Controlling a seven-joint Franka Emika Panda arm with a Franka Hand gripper.
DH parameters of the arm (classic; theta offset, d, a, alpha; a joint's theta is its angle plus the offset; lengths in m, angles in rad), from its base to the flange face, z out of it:
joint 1: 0 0.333 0 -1.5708
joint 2: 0 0 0 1.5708
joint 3: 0 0.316 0.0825 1.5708
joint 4: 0 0 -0.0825 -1.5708
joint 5: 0 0.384 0 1.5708
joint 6: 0 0 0.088 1.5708
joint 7: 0 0.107 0 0
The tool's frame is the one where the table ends.
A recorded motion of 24 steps. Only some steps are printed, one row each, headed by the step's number.
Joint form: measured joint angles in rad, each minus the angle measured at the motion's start. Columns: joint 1, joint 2, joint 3, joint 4, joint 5, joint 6, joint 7.
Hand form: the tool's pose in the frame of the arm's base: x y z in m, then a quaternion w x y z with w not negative. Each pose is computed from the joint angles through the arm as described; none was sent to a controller.
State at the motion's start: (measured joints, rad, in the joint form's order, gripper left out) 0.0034 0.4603 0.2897 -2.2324 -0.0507 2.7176 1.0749
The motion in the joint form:
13: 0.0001 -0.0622 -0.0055 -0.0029 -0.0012 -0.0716 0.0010
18: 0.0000 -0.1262 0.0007 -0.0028 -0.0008 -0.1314 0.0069
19: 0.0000 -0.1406 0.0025 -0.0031 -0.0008 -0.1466 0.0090
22: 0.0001 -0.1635 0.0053 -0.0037 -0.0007 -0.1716 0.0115
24: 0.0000 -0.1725 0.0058 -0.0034 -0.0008 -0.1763 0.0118
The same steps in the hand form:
13: 0.5252 0.1599 0.1999 0.04187 -0.92672 0.37313 0.01446
18: 0.5259 0.1616 0.2285 0.03577 -0.92779 0.37128 0.00841
19: 0.5254 0.1622 0.2347 0.03372 -0.92798 0.37103 0.00782
22: 0.5244 0.1629 0.2444 0.03011 -0.92840 0.37029 0.00722
24: 0.5247 0.1630 0.2488 0.03040 -0.92851 0.37004 0.00474

